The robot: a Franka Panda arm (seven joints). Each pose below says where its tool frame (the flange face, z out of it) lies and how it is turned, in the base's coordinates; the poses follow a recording.
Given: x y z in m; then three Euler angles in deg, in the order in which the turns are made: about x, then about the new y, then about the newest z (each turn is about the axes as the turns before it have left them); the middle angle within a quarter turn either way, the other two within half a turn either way.
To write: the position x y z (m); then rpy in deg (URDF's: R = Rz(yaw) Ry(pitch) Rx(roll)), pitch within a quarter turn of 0, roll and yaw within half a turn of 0. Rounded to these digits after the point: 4 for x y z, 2 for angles.
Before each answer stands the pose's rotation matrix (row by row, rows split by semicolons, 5 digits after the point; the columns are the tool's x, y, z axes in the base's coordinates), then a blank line. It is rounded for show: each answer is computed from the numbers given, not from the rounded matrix.
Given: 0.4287, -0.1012, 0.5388, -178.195, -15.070, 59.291
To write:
0.49312 -0.83020 -0.26000; -0.85516 -0.51747 0.03041; -0.15979 0.20734 -0.96513

0.4287, -0.1012, 0.5388, 167.88, 9.19, -60.03
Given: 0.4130, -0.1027, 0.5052, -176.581, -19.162, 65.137
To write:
0.39715 -0.85705 -0.32824; -0.89747 -0.43746 0.05633; -0.19187 0.27221 -0.94291

0.4130, -0.1027, 0.5052, 163.90, 11.06, -66.13
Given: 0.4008, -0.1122, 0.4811, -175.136, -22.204, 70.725
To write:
0.30562 -0.87395 -0.37791; -0.92997 -0.35916 0.07850; -0.20434 0.32745 -0.92251

0.4008, -0.1122, 0.4811, 160.46, 11.79, -71.81
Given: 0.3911, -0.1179, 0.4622, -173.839, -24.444, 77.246
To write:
0.20098 -0.88790 -0.41380; -0.95989 -0.26281 0.09770; -0.19550 0.37757 -0.90511

0.3911, -0.1179, 0.4622, 157.36, 11.27, -78.17
